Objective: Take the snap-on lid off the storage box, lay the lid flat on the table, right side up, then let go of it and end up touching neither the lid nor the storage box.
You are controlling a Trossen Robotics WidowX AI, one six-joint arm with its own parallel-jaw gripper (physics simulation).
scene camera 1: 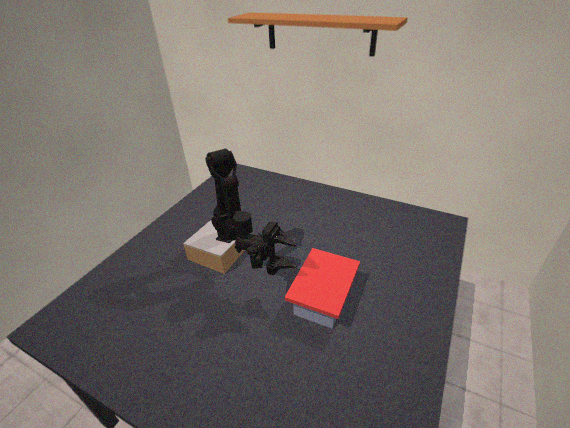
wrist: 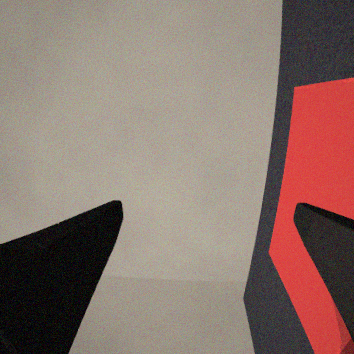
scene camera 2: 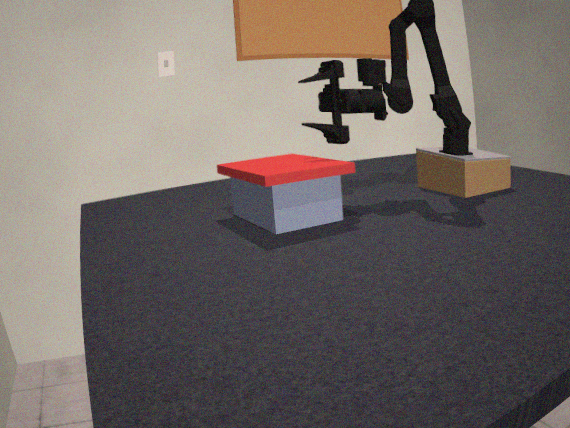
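The red lid [scene camera 1: 325,282] [scene camera 2: 287,167] [wrist: 325,160] lies flat on top of the blue-grey storage box [scene camera 1: 315,315] [scene camera 2: 307,205], overhanging its walls. The box stands upright on the table. My gripper [scene camera 1: 296,256] [scene camera 2: 301,103] [wrist: 208,210] is open and empty. It points sideways, with its fingers one above the other in the scene camera 2 view. It is above the lid's height, on the side of the box toward the arm base, and touches neither lid nor box. In the wrist view the lid shows at the right, partly behind one finger.
The arm stands on a wooden base block [scene camera 1: 207,257] [scene camera 2: 462,175] with a pale top, on the dark table [scene camera 1: 225,365] [scene camera 2: 300,325]. An orange-brown shelf [scene camera 1: 317,21] is on the wall above the table. An orange-brown panel [scene camera 2: 310,30] shows behind the arm.
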